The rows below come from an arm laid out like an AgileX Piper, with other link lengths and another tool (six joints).
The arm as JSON. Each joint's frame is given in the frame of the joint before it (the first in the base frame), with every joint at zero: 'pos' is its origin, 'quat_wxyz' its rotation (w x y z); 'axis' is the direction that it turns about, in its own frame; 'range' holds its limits. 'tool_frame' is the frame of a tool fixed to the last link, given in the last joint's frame.
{
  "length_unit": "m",
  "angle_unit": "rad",
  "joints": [
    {
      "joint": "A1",
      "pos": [
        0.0,
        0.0,
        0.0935
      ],
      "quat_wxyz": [
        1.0,
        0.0,
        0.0,
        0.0
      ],
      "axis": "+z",
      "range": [
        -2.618,
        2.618
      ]
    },
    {
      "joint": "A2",
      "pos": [
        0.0,
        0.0,
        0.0
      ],
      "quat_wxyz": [
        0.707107,
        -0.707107,
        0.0,
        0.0
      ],
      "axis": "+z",
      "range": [
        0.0,
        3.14
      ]
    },
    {
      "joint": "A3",
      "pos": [
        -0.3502,
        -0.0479,
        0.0
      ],
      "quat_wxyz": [
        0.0,
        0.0,
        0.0,
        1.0
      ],
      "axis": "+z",
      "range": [
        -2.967,
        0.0
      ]
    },
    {
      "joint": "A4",
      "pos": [
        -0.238,
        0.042,
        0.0
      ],
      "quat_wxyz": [
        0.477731,
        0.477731,
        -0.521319,
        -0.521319
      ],
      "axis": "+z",
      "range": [
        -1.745,
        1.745
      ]
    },
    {
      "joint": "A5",
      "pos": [
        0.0,
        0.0,
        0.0
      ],
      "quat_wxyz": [
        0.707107,
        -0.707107,
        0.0,
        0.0
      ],
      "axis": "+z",
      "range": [
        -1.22,
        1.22
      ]
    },
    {
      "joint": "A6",
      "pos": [
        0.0,
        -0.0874,
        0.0
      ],
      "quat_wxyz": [
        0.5,
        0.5,
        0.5,
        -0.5
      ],
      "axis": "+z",
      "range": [
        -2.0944,
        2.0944
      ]
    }
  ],
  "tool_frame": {
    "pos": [
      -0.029,
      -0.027,
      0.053
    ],
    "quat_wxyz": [
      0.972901,
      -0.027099,
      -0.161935,
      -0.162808
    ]
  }
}
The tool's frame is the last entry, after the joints.
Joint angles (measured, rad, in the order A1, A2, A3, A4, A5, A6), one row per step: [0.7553, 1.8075, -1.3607, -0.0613, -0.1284, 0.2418]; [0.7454, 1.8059, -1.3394, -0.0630, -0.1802, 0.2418]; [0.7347, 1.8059, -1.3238, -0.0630, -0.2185, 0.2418]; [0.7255, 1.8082, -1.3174, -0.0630, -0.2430, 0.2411]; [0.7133, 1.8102, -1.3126, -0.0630, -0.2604, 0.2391]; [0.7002, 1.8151, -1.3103, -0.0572, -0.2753, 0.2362]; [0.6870, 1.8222, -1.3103, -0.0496, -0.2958, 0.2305]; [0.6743, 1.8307, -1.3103, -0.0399, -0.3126, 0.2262]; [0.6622, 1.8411, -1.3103, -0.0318, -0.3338, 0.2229]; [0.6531, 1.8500, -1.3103, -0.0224, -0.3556, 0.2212]
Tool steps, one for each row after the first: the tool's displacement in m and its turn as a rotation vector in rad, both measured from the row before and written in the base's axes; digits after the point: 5 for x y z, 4 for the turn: [0.00179, -0.00445, 0.00022, 0.0215, -0.0237, -0.0063]; [0.00267, -0.00442, -0.00033, 0.0159, -0.0161, -0.0085]; [0.00307, -0.00315, -0.00004, 0.0104, -0.0118, -0.0077]; [0.00414, -0.00424, -0.00034, 0.0058, -0.0090, -0.0109]; [0.00541, -0.00428, -0.00111, 0.0071, -0.0041, -0.0142]; [0.00590, -0.00402, -0.00059, 0.0099, -0.0092, -0.0145]; [0.00617, -0.00387, -0.00177, 0.0090, -0.0034, -0.0155]; [0.00619, -0.00346, -0.00214, 0.0101, -0.0058, -0.0145]; [0.00495, -0.00280, -0.00125, 0.0135, -0.0059, -0.0125]
